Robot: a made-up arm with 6 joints. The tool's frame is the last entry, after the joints. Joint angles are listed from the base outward.
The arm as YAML. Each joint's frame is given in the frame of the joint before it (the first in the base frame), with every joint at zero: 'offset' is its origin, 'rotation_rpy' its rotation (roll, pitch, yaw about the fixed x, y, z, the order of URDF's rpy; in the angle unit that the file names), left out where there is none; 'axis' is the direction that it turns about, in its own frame. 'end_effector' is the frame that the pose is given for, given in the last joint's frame.
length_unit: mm
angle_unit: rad
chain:
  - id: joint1
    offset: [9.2, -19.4, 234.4]
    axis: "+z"
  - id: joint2
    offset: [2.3, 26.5, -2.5]
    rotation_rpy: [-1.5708, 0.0, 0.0]
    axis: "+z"
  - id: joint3
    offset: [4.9, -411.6, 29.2]
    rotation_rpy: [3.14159, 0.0, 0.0]
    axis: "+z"
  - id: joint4
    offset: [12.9, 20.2, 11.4]
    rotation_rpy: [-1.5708, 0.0, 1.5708]
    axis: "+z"
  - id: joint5
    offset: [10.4, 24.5, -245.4]
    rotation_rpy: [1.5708, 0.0, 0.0]
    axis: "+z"
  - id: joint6
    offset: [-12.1, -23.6, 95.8]
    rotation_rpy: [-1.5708, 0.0, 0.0]
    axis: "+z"
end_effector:
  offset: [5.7, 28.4, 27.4]
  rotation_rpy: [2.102, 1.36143, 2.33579]
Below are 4 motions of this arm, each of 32 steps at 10 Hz.
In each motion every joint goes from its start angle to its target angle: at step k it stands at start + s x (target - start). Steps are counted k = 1, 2, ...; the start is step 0. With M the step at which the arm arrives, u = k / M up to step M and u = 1 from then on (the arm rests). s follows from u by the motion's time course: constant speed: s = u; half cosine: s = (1 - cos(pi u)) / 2; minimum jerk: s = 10 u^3 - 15 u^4 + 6 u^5.
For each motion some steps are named. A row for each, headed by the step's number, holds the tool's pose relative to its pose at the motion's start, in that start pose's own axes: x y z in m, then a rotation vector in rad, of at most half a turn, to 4 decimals.
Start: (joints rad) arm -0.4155 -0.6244 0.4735 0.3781 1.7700 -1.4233
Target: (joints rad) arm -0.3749 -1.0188 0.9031 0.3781 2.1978 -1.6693
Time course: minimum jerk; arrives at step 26
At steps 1, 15, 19, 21, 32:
1: 0.0001 0.0000 0.0001 -0.0001 -0.0002 0.0006
15: 0.1628 0.0579 0.1278 -0.1523 -0.1735 0.7328
19: 0.2138 0.0988 0.1768 -0.2131 -0.1911 1.0050
21: 0.2284 0.1136 0.1921 -0.2332 -0.1913 1.0899
32: 0.2384 0.1249 0.2030 -0.2481 -0.1898 1.1507

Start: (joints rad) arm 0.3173 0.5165 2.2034 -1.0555 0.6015 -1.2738
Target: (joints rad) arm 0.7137 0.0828 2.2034 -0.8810 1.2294 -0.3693
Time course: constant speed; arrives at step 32
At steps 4, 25, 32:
4: 0.0215 0.0136 -0.0289 -0.0830 -0.0332 0.0954
25: 0.1446 0.1225 -0.1311 -0.5299 -0.4747 0.4493
32: 0.1875 0.1699 -0.1427 -0.6668 -0.7041 0.4845

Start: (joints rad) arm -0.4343 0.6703 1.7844 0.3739 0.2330 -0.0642
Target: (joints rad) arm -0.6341 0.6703 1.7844 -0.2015 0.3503 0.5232
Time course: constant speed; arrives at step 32
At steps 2, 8, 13, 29, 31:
2: -0.0007 -0.0029 -0.0048 -0.0129 -0.0009 -0.0131
8: -0.0029 -0.0117 -0.0188 -0.0516 -0.0016 -0.0545
13: -0.0047 -0.0190 -0.0300 -0.0838 0.0003 -0.0915
29: -0.0107 -0.0422 -0.0635 -0.1852 0.0237 -0.2221
31: -0.0114 -0.0451 -0.0674 -0.1976 0.0287 -0.2395

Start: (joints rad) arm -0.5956 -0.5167 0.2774 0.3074 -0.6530 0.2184
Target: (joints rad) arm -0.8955 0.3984 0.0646 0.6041 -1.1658 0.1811
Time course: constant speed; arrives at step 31
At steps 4, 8, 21, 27, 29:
4: 0.0695 0.0054 0.0059 -0.0264 0.2108 0.0652
8: 0.1388 0.0120 0.0018 -0.0494 0.4214 0.1304
21: 0.3460 0.0421 -0.0773 -0.1069 1.0984 0.3500
27: 0.4240 0.0611 -0.1433 -0.1296 1.4033 0.4604
29: 0.4466 0.0683 -0.1686 -0.1374 1.5032 0.4993

